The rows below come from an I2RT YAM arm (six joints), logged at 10 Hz.
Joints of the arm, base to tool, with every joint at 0 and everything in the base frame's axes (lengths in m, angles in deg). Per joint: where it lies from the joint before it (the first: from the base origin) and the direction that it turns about. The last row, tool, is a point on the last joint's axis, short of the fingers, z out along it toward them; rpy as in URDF.
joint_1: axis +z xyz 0 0 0.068
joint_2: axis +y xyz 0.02 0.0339 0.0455
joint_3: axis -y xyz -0.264 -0.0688 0
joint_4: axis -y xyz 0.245 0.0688 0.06
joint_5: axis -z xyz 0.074 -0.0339 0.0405
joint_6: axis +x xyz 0.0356 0 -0.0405
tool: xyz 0 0 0 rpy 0 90 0
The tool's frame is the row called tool.
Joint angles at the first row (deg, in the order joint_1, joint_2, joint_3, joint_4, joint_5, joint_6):
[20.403, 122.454, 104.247, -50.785, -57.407, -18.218]
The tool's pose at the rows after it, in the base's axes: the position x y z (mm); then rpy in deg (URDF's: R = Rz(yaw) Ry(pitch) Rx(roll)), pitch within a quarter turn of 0, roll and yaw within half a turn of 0:
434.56, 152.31, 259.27, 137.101, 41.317, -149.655
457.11, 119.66, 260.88, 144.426, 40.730, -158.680
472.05, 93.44, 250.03, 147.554, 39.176, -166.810
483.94, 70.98, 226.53, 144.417, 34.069, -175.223
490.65, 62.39, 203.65, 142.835, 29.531, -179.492
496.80, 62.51, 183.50, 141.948, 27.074, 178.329
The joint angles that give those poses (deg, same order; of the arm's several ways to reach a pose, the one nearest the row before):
[15.858, 122.454, 110.433, -49.539, -51.266, -17.475]
[11.813, 122.650, 110.674, -43.289, -41.408, -9.606]
[8.754, 123.764, 109.907, -39.309, -35.179, -4.207]
[5.956, 126.760, 109.888, -38.371, -34.916, 1.192]
[4.886, 129.578, 109.885, -38.041, -34.916, 4.646]
[4.842, 132.180, 109.886, -36.424, -34.872, 7.071]

